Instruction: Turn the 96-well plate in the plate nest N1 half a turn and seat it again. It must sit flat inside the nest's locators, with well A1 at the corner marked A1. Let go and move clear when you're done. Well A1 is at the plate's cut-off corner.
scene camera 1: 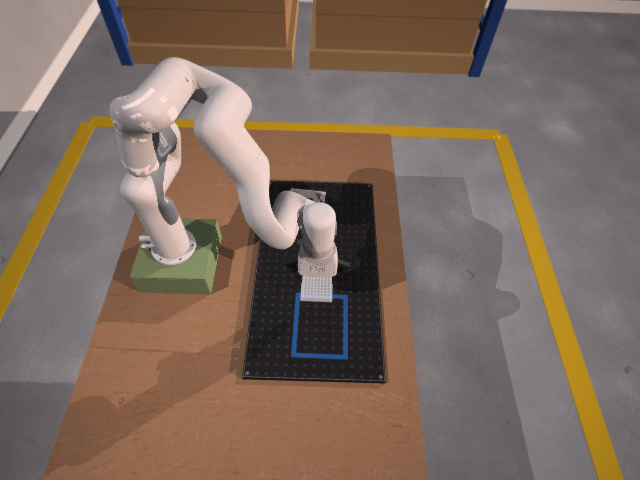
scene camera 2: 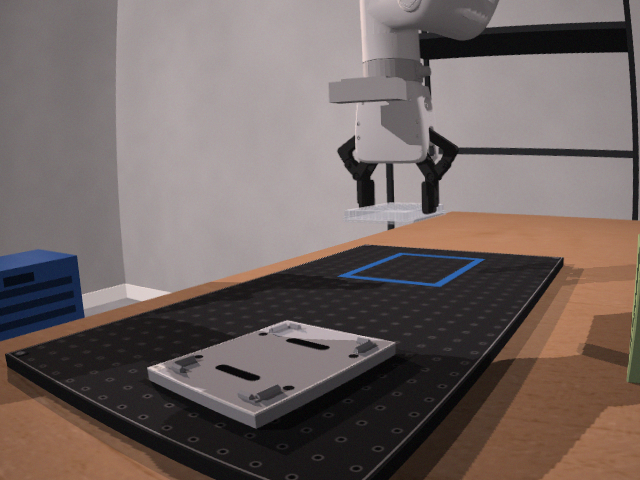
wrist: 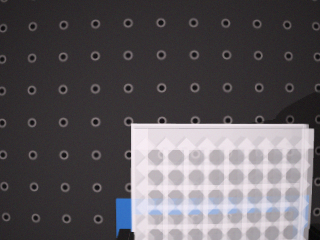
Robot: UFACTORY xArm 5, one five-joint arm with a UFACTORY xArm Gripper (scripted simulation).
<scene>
In view: the gripper (scene camera 2: 397, 211), a 96-well plate (scene camera 2: 371, 214) and a grey plate nest (scene camera 2: 276, 361).
The 96-well plate is seen too in scene camera 1 (scene camera 1: 315, 289) and in the wrist view (wrist: 254, 150). The gripper shows as well in scene camera 1 (scene camera 1: 317, 279).
</scene>
